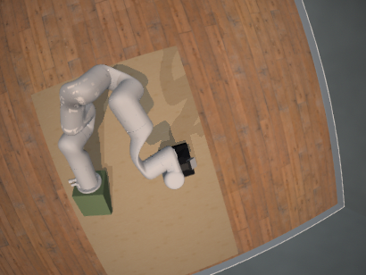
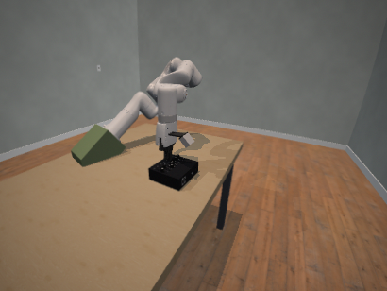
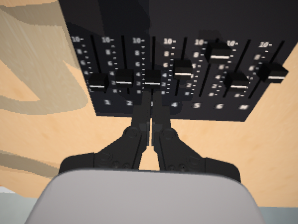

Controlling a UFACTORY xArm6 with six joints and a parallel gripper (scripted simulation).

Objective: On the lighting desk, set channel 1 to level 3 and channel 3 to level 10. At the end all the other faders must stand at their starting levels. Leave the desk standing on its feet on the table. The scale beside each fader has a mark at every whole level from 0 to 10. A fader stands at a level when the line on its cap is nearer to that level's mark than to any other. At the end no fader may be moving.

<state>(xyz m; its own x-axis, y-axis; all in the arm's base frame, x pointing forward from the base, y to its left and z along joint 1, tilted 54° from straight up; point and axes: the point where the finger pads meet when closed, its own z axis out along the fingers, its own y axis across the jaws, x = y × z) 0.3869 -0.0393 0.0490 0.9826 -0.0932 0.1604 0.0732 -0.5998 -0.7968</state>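
The channel 3 cap lies 30 mm ahead of my hand and 10 mm below it. The rest, counted from my hand: channel 1 cap 20 mm ahead, 50 mm to the left, 10 mm below; channel 2 fader cap 30 mm ahead, 20 mm to the left, 10 mm below.
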